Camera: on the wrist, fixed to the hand. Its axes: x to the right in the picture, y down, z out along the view.
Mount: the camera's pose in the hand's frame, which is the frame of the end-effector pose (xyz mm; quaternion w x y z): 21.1 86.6 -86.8 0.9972 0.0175 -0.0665 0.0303
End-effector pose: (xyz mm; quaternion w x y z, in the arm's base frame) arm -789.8 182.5 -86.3 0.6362 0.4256 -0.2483 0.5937
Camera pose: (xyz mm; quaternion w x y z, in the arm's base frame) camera -886.3 260.8 -92.3 0.5924 0.4675 -0.2924 0.5873
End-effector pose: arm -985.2 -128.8 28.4 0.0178 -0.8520 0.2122 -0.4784
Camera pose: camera -1076.9 -200.5 72.3 0.0613 -0.8746 0.2278 -0.4235
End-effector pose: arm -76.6 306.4 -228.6 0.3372 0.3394 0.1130 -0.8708
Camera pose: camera 14.2 267.9 -304.5 0.3642 0.2899 0.0647 -0.8827
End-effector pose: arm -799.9 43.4 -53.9 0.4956 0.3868 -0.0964 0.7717
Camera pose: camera -920.5 61.7 -78.2 0.4576 0.4428 -0.1273 0.7605
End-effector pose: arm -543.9 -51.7 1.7 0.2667 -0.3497 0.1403 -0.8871
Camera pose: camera -584.7 -129.2 -86.7 0.3083 -0.3988 0.1172 -0.8557
